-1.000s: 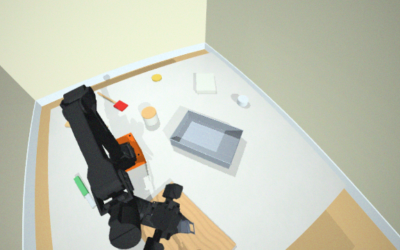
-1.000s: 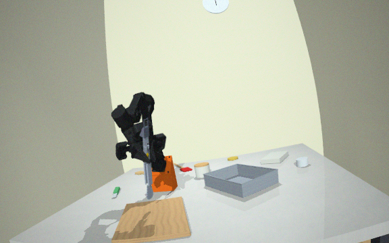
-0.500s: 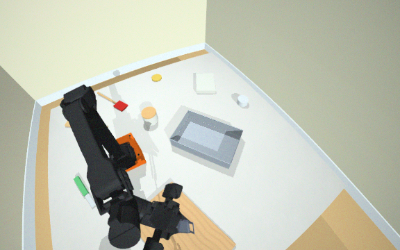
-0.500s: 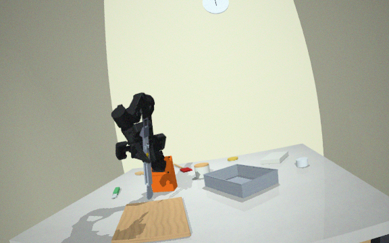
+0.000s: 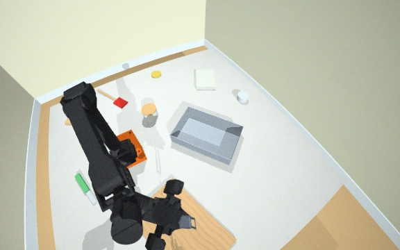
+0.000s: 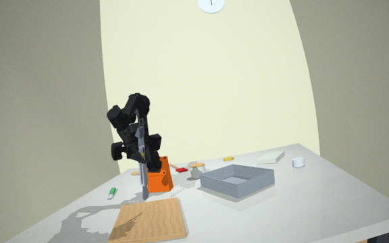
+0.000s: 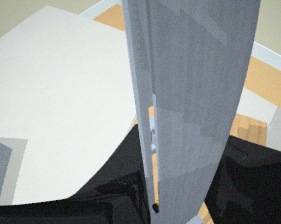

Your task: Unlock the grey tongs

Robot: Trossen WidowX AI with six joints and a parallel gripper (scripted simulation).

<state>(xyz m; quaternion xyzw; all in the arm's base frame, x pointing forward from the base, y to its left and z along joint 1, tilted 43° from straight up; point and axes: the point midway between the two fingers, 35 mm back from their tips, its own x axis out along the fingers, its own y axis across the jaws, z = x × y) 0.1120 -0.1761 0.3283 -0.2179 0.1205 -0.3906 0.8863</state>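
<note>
The wooden board is 21 cm below my gripper tip and 5 cm behind it. Also, from my gripper tip: red spatula 82 cm to the left, 21 cm below, 18 cm behind; grey roasting tin 33 cm to the left, 23 cm ahead, 18 cm below; white block 72 cm to the left, 42 cm ahead, 20 cm below.
</note>
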